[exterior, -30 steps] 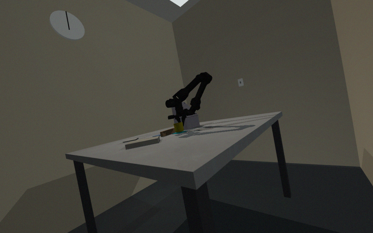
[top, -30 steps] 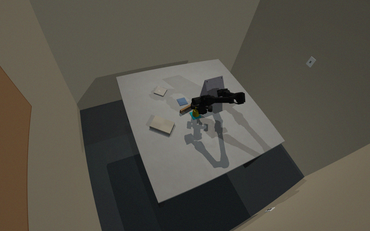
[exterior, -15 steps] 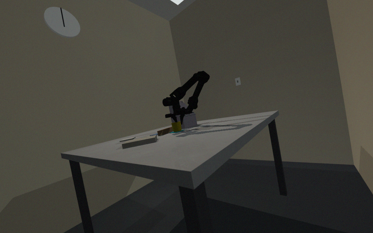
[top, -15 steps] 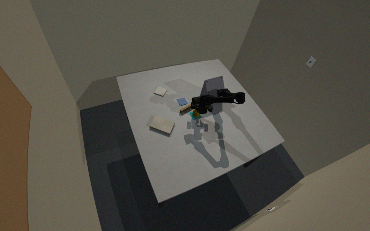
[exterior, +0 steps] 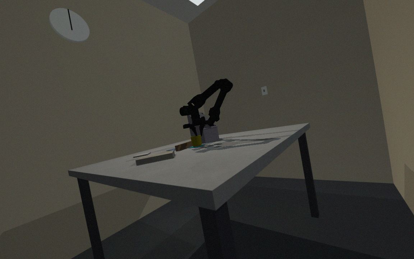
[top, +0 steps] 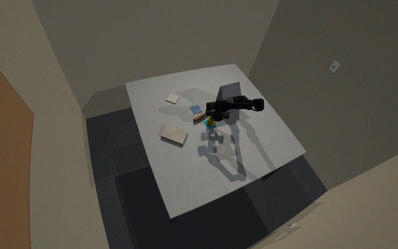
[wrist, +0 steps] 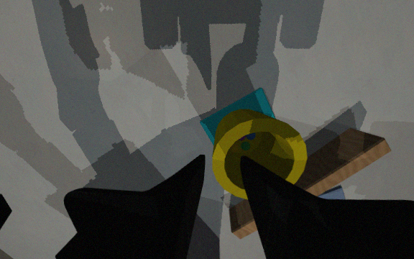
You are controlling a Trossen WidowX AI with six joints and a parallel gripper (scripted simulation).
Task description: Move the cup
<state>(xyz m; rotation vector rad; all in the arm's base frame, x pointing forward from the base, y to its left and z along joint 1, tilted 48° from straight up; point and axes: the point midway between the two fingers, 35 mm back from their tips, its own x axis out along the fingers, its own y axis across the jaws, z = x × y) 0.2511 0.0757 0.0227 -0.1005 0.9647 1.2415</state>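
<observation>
Now: the yellow cup 30 mm below my gripper tip, 20 mm ahead of it and 10 mm to the right of it. The rest, counted from my gripper tip: wooden bar (110 mm to the right, 50 mm below, 40 mm ahead); then green marble (50 mm below, 20 mm to the right, 20 mm ahead); then teal pad (70 mm below, 30 mm ahead, 20 mm to the right).
</observation>
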